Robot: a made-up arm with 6 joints. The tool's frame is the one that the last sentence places. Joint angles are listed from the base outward.
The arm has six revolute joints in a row. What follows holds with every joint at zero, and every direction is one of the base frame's.
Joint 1 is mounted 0.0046 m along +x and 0.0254 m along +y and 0.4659 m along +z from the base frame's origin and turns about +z.
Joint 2 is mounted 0.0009 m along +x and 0.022 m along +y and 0.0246 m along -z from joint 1 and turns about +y.
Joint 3 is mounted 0.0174 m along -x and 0.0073 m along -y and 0.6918 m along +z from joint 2 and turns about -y.
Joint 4 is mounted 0.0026 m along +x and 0.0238 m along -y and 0.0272 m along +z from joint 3 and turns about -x.
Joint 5 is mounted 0.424 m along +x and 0.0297 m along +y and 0.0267 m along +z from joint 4 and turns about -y.
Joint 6 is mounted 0.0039 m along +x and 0.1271 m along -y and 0.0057 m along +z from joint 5 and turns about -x.
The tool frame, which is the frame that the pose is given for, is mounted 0.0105 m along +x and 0.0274 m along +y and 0.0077 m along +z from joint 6; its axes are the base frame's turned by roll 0, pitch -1.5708 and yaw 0 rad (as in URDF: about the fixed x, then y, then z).
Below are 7 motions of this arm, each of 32 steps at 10 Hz.
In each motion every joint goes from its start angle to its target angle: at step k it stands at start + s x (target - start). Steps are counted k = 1, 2, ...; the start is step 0. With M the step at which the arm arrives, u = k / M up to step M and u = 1 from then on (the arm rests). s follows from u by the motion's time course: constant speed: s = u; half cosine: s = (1 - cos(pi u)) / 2; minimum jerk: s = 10 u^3 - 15 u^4 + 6 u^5.
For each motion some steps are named. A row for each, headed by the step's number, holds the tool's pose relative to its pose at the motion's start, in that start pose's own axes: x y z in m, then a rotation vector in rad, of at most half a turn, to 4 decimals.
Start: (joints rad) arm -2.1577 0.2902 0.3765 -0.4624 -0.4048 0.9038
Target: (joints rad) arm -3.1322 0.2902 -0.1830 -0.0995 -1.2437 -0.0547
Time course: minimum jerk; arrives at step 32
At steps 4, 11, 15, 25, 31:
4: -0.0073 -0.0069 0.0019 -0.0007 0.0242 -0.0161
11: -0.1043 -0.0900 0.0399 -0.0323 0.3379 -0.2590
15: -0.2055 -0.1591 0.1035 -0.1061 0.6500 -0.5654
25: -0.4203 -0.2247 0.3153 -0.3770 1.2834 -1.3919
31: -0.4490 -0.2217 0.3524 -0.4237 1.3714 -1.5262

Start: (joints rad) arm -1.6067 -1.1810 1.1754 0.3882 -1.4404 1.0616
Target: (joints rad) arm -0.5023 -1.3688 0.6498 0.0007 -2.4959 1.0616
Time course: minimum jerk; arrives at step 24
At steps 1, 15, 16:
1: -0.0006 -0.0002 -0.0003 0.0013 -0.0001 -0.0005
15: -0.6105 0.0647 -0.4513 1.4181 -0.3889 -0.1992
16: -0.6511 0.0983 -0.4956 1.5342 -0.4541 -0.1781

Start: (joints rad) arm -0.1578 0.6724 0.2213 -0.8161 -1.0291 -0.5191
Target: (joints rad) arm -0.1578 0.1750 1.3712 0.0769 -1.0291 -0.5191
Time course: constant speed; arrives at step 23
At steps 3, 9, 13, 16, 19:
3: -0.0442 0.0669 0.0971 0.0573 -0.1471 0.1864
9: -0.1868 0.1479 0.3095 0.1801 -0.4949 0.5059
13: -0.3149 0.1527 0.4503 0.2716 -0.7604 0.6716
16: -0.4226 0.1278 0.5474 0.3470 -0.9735 0.7665
19: -0.5356 0.0785 0.6326 0.4296 -1.1958 0.8331

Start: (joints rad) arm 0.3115 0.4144 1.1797 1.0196 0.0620 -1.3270
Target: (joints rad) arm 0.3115 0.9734 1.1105 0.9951 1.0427 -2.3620
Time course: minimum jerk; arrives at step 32
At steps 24, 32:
24: -0.5389 -0.1981 -0.0342 0.4847 0.5539 -1.1382
32: -0.6024 -0.2209 -0.0203 0.5133 0.6399 -1.2828

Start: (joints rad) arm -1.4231 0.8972 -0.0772 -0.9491 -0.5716 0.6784
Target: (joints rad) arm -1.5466 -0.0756 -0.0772 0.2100 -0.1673 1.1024
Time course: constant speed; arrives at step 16
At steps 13, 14, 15, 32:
13: -0.1676 0.1804 0.5906 -0.8713 -0.6817 1.2154
14: -0.2015 0.1938 0.6284 -0.9724 -0.7222 1.2881
15: -0.2381 0.2069 0.6640 -1.0785 -0.7589 1.3568
32: -0.2773 0.2199 0.6972 -1.1897 -0.7912 1.4210

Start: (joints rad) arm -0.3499 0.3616 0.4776 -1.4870 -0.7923 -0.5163
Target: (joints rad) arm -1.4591 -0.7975 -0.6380 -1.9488 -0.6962 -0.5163
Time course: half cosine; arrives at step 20
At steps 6, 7, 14, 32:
6: -0.0636 0.0187 0.2081 0.1636 -0.1911 -0.0472
7: -0.0952 0.0113 0.2662 0.2189 -0.2518 -0.0590
14: -0.3949 -0.2197 0.4802 0.6766 -0.6998 -0.0837
32: -0.4736 -0.3628 0.4510 0.8668 -0.8633 -0.0578

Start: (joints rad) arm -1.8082 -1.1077 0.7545 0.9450 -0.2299 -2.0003
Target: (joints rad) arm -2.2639 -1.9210 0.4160 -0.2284 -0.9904 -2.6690
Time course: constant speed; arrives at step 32
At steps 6, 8, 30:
6: 0.0128 0.0850 0.1144 -0.0528 -0.0325 -0.2722
8: 0.0124 0.1092 0.1548 -0.0711 -0.0346 -0.3616
30: -0.1138 0.2191 0.6237 -0.4360 0.1800 -1.1811

